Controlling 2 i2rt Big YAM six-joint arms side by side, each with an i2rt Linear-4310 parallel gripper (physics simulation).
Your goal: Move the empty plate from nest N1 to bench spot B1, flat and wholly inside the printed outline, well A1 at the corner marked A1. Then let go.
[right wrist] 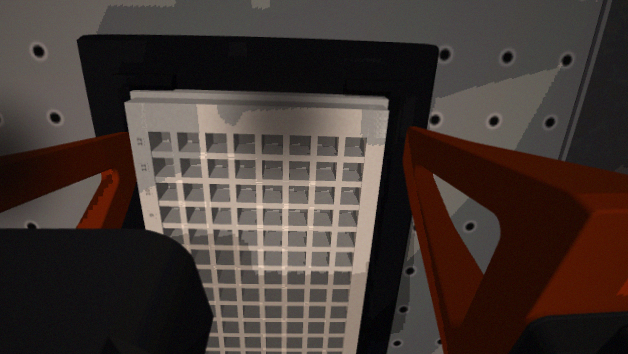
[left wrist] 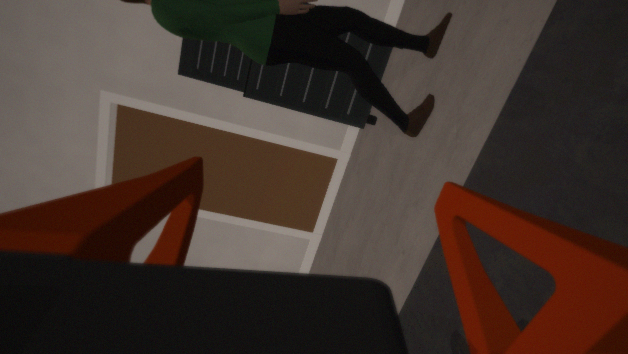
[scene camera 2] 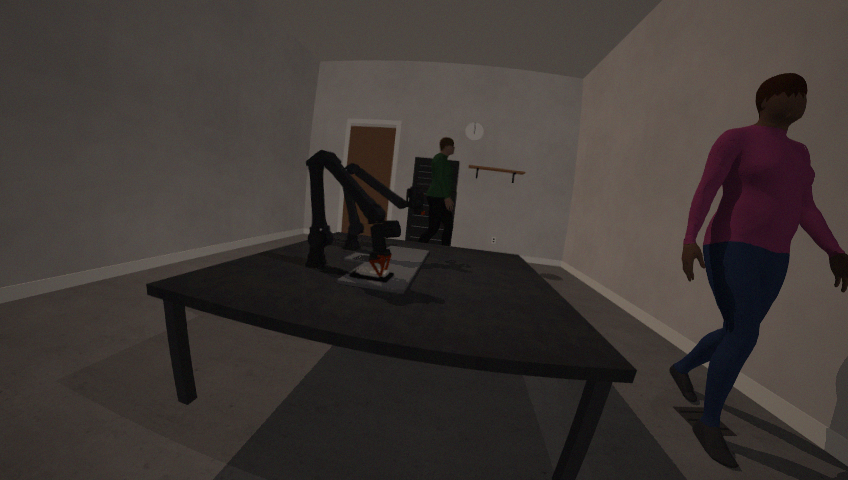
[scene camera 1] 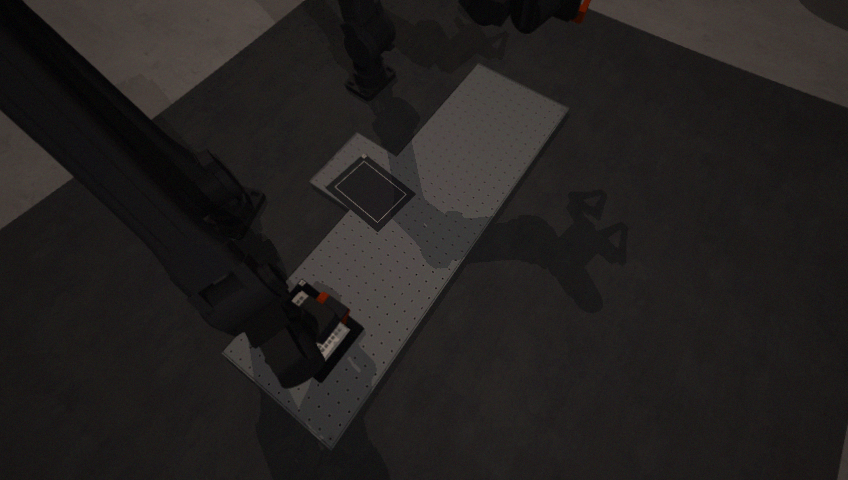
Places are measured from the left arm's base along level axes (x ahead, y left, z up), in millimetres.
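Where they show: left gripper, fingertip midpoint: [left wrist: 326, 183] [scene camera 2: 422, 203]; right gripper, fingertip midpoint: [right wrist: 268, 145] [scene camera 2: 382, 273] [scene camera 1: 326, 344]; left arm's base, origin of the base link: [scene camera 2: 351, 248] [scene camera 1: 371, 81]; right arm's base, origin of the base link: [scene camera 2: 316, 264] [scene camera 1: 237, 212].
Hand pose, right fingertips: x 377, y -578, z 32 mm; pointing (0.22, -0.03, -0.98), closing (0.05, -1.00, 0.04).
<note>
Each offset is from my right fingertips to the centre of the thing. "pt": to the spot under its first point. Level surfaces: height alone.
The white plate @(dx -47, dy +3, dz +0 mm) [scene camera 1: 335, 340] [right wrist: 260, 182] with square wells lies in the black nest N1 @(dx -47, dy +3, dz -10 mm) [scene camera 1: 355, 330] [right wrist: 260, 62]. My right gripper [right wrist: 268, 145] [scene camera 2: 379, 273] is open, with one finger on each long side of the plate near its row-12 end. The left finger's tip is close beside the plate's edge; a narrow gap shows at the right finger. The arm hides much of the plate in scene camera 1. The printed outline B1 @(pt dx -148, dy +357, dz -17 mm) [scene camera 1: 385, 177] is a thin pale rectangle on a dark pad and stands empty. My left gripper [left wrist: 326, 183] is open and empty, raised away from the bench.
The perforated light board @(dz -19 mm) [scene camera 1: 386, 285] [right wrist: 500, 90] bears the nest and the dark pad. A small pale mark @(dx -228, dy +373, dz -17 mm) [scene camera 1: 364, 156] is at the pad's top corner. The black table @(dz -32 mm) [scene camera 2: 476, 321] extends around the board. One person [scene camera 2: 441, 178] is behind the table, another [scene camera 2: 758, 196] at its right.
</note>
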